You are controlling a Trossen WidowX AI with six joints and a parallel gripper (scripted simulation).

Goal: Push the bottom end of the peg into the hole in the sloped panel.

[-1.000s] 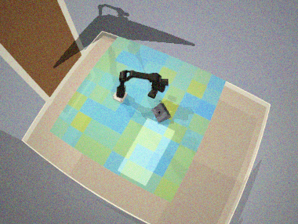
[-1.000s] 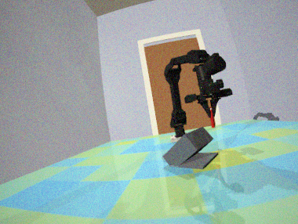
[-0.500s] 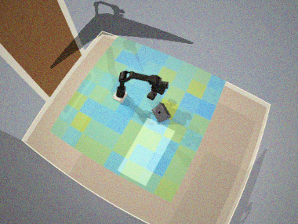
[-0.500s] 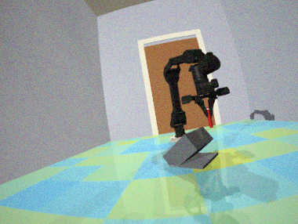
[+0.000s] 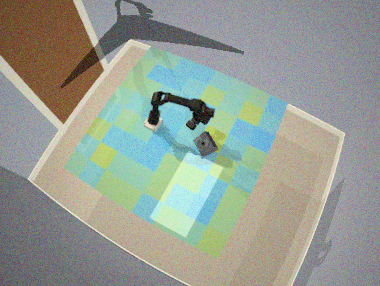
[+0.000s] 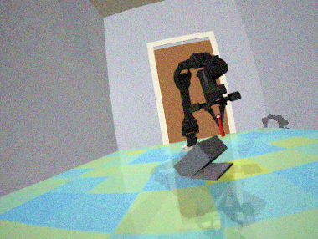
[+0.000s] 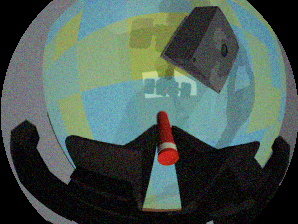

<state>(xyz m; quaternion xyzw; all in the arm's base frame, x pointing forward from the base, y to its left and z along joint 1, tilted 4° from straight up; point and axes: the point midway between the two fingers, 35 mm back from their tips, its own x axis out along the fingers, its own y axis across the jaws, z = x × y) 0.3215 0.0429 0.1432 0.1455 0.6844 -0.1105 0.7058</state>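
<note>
Now: the sloped panel 110 mm to the right of my gripper tip, 80 mm below it and 80 mm ahead of it. Also, from my gripper tip: flat grey base plate (120 mm below, 100 mm to the right, 90 mm ahead); red peg (20 mm above).
</note>
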